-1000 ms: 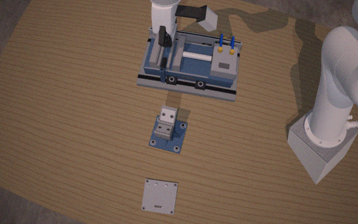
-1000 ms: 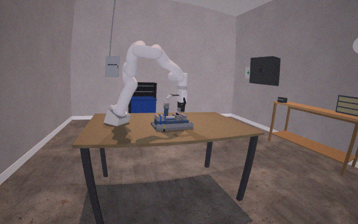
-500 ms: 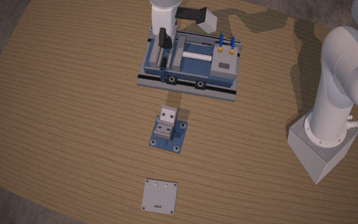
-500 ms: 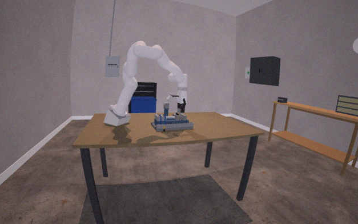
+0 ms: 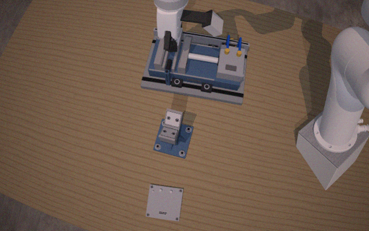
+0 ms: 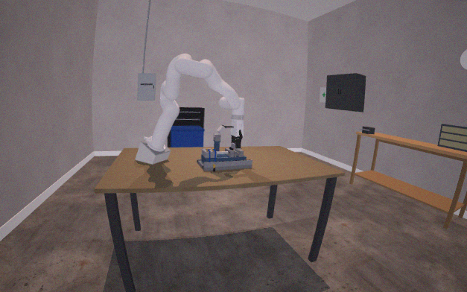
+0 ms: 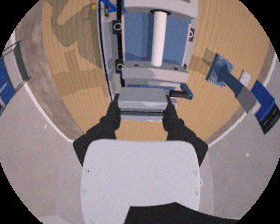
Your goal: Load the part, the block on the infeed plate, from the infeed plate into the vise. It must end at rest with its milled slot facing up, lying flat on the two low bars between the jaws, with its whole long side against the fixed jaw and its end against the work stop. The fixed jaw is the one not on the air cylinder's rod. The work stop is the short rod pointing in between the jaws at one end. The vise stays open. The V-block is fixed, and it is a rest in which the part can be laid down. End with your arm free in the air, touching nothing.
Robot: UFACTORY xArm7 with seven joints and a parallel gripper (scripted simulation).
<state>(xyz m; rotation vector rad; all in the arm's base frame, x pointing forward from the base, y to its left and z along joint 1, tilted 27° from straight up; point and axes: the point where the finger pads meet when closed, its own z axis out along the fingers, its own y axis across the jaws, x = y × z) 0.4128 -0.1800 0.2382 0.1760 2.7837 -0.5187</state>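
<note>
Right now the fixed jaw is 5 cm below my hand, 3 cm ahead of it and 1 cm to the left of it. The rest, counted from my hand: part (right at my hand); then work stop (7 cm to the left, 4 cm below, 1 cm ahead); then moving jaw (5 cm below, 3 cm to the left, 3 cm behind).
</note>
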